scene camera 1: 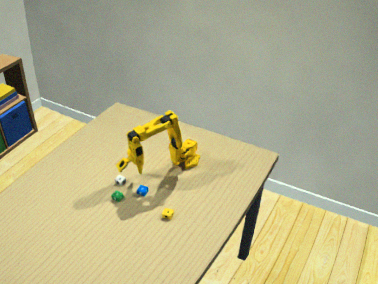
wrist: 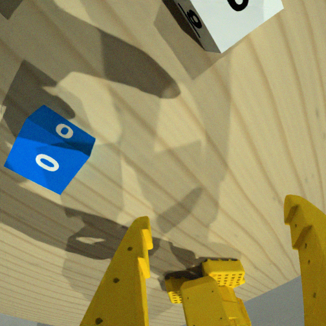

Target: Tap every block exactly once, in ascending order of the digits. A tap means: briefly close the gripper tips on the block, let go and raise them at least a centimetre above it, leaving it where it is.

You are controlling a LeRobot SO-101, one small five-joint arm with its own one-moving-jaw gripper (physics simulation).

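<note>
A blue block (scene camera 1: 142,190) (wrist: 50,150) with the digit 0 on its faces sits on the table. A white block (scene camera 1: 120,180) (wrist: 235,22) shows a partly cut-off digit, a 6 or a 9, at the top of the wrist view. A green block (scene camera 1: 117,196) is in front of the white one, and a yellow block (scene camera 1: 167,214) is farther to the right; their digits are too small to read in the scene view. My gripper (scene camera 1: 130,170) (wrist: 217,210) is open, with a wide gap between its jaws and no block in it. It hangs above the table behind the blue and white blocks.
The arm's base (scene camera 1: 189,154) stands on the wooden table (scene camera 1: 225,200), behind and to the right of the blocks. The arm's shadows fall around the blue block. A shelf unit (scene camera 1: 29,100) stands on the floor at the far left.
</note>
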